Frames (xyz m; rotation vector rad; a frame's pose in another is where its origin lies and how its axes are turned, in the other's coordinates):
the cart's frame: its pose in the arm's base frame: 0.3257 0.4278 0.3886 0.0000 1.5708 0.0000
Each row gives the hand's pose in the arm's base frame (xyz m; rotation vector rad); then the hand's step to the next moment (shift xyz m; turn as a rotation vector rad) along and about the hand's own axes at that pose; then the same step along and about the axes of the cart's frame.
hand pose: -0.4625 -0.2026 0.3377 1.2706 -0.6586 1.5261
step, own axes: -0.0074 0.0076 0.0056 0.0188 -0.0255 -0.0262
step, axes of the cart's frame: 0.0039 -0.0101 -0.0052 -0.0051 0.0382 0.0142
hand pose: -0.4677 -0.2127 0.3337 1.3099 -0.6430 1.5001
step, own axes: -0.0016 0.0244 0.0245 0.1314 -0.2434 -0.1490
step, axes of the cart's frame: -0.0103 -0.0306 -0.0124 -0.0312 0.2607 0.1725
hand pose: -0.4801 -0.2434 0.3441 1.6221 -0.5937 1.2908
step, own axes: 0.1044 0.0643 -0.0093 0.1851 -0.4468 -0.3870
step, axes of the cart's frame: -0.1208 -0.0012 -0.0231 -0.0047 0.5688 0.2451
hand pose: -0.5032 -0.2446 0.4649 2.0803 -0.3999 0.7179
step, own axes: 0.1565 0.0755 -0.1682 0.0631 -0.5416 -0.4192
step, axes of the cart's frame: -0.2217 0.0933 0.0254 0.1174 0.6510 0.1882
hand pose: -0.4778 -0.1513 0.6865 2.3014 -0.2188 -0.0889
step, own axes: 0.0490 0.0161 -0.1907 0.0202 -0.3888 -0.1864
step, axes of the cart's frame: -0.1407 0.1188 0.0716 0.1616 0.3888 0.0951
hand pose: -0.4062 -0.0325 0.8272 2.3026 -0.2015 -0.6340
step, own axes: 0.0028 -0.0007 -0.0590 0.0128 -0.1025 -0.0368
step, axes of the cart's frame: -0.0347 0.0358 0.0318 0.0530 0.0926 0.0254
